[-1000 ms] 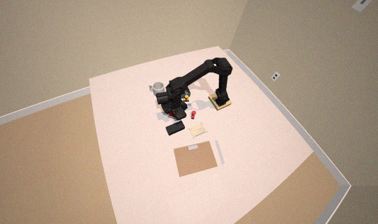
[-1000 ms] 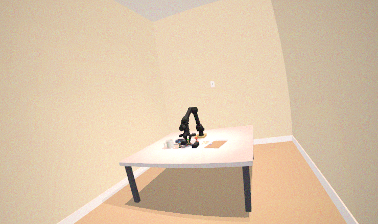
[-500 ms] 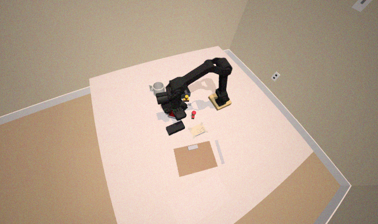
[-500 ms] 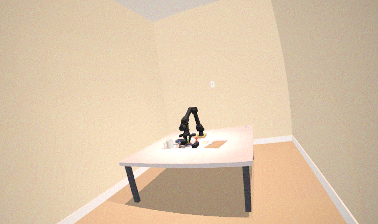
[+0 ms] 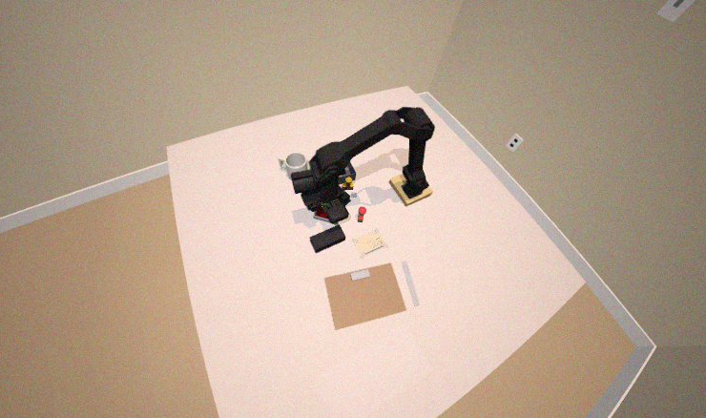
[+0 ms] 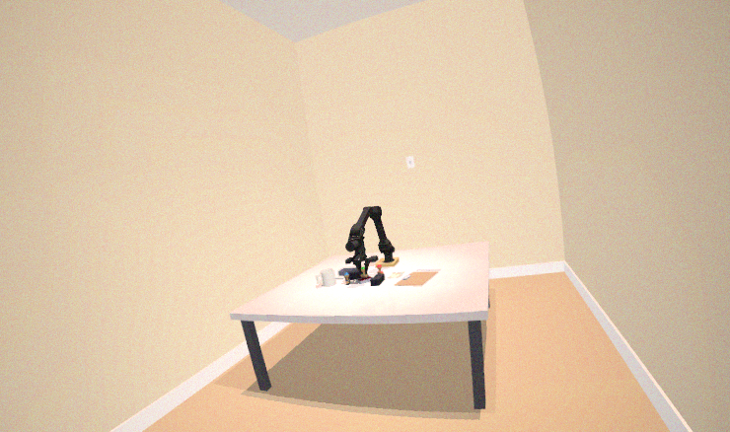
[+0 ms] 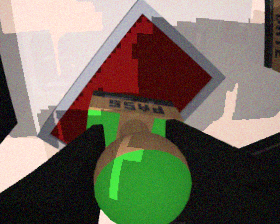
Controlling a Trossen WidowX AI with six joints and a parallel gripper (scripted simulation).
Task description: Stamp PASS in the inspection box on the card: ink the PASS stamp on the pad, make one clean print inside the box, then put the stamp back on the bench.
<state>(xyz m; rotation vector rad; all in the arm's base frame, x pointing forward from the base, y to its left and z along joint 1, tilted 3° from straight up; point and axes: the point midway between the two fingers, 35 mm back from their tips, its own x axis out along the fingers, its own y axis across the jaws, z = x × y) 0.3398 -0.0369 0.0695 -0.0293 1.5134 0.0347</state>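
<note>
My gripper tip is now 4 cm above the red ink pad. Also, from my gripper tip: black box: 10 cm to the left, 4 cm ahead, 3 cm below; then blue-knobbed stamp: 9 cm to the right, 4 cm ahead, 2 cm below; then red-knobbed stamp: 11 cm behind, 6 cm to the left, 2 cm below.
</note>
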